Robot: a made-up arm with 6 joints. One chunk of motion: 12 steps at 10 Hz.
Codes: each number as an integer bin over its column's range. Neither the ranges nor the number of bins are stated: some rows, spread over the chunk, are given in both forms.
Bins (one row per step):
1: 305 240 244 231 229 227
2: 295 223 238 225 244 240
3: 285 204 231 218 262 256
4: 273 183 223 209 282 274
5: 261 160 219 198 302 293
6: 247 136 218 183 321 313
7: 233 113 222 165 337 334
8: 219 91 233 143 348 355
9: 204 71 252 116 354 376
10: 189 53 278 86 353 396
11: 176 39 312 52 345 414
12: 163 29 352 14 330 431
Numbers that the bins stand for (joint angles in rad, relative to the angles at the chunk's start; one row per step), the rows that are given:
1: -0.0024 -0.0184 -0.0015 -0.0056 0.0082 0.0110
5: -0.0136 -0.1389 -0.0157 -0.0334 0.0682 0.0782
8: -0.0243 -0.2429 -0.0078 -0.0797 0.1060 0.1413
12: -0.0385 -0.3363 0.0598 -0.1882 0.0912 0.2186
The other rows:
2: -0.0050 -0.0440 -0.0049 -0.0107 0.0205 0.0242
3: -0.0075 -0.0726 -0.0089 -0.0166 0.0353 0.0405
4: -0.0105 -0.1042 -0.0134 -0.0241 0.0518 0.0588
6: -0.0172 -0.1751 -0.0163 -0.0460 0.0838 0.0985
7: -0.0207 -0.2097 -0.0140 -0.0612 0.0970 0.1199
9: -0.0281 -0.2730 0.0030 -0.1024 0.1110 0.1626
10: -0.0319 -0.3001 0.0178 -0.1276 0.1101 0.1830
11: -0.0352 -0.3212 0.0371 -0.1562 0.1036 0.2013

